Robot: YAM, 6 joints.
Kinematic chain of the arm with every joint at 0, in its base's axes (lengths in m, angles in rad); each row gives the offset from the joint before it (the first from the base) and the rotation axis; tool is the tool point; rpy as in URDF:
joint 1: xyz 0 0 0.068 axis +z
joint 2: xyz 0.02 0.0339 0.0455 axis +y
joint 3: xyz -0.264 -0.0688 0 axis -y
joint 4: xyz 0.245 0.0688 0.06 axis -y
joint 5: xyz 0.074 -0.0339 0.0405 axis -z
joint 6: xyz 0.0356 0 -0.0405 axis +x
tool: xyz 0 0 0 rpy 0 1.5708 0
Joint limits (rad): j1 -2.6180..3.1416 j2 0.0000..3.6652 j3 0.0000..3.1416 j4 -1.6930..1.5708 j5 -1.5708..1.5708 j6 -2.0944..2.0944
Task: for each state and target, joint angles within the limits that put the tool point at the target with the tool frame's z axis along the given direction. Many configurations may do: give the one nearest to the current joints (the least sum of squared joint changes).
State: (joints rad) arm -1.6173 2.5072 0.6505 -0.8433 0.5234 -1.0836
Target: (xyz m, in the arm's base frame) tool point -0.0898 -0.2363 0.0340 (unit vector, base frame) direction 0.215 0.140 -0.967
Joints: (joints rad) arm -1.9546 2.0260 0.8029 -0.5618 -0.1474 -1.0836
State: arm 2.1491 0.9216 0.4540 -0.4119 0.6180 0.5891
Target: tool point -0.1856 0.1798 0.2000 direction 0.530 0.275 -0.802
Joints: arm 2.4480 1.6699 1.1213 -1.3035 0.5828 0.5891
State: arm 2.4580 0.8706 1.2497 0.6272 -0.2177 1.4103
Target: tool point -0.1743 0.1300 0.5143 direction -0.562 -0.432 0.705
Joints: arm 2.3859 1.3125 1.2613 1.4634 -0.7754 1.4103
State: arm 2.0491 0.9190 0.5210 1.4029 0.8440 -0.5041
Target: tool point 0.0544 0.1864 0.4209 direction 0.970 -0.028 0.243
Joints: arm 1.4651 1.1614 0.8650 1.5698 1.3139 -0.5041
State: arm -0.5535 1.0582 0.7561 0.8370 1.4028 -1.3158
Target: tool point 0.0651 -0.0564 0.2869 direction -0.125 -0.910 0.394
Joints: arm -0.3321 0.5510 0.1264 1.5699 1.1232 -1.3158
